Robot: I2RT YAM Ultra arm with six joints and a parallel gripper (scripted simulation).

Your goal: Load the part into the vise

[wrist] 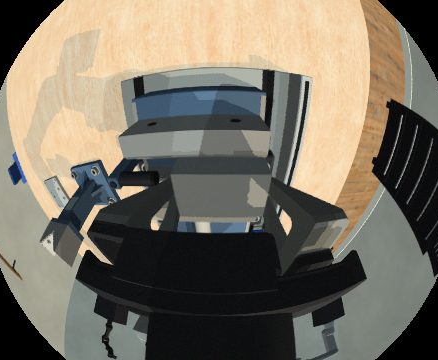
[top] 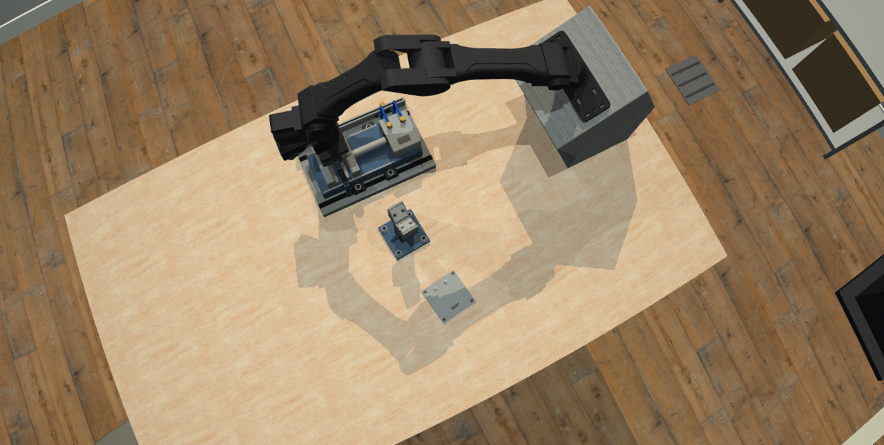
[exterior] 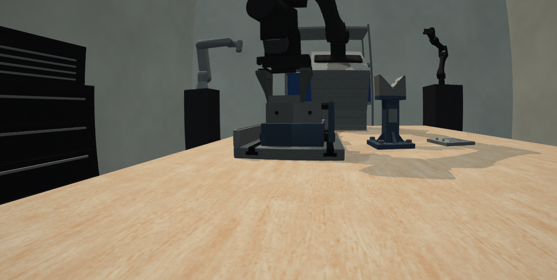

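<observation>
My hand is 1 cm above the part. From my hand the other things lie so: work stop rod (7 cm to the left, 1 cm below); then fixed jaw (3 cm ahead, 2 cm to the left, 2 cm below); then vise (7 cm behind, 6 cm below, 2 cm to the left).
</observation>
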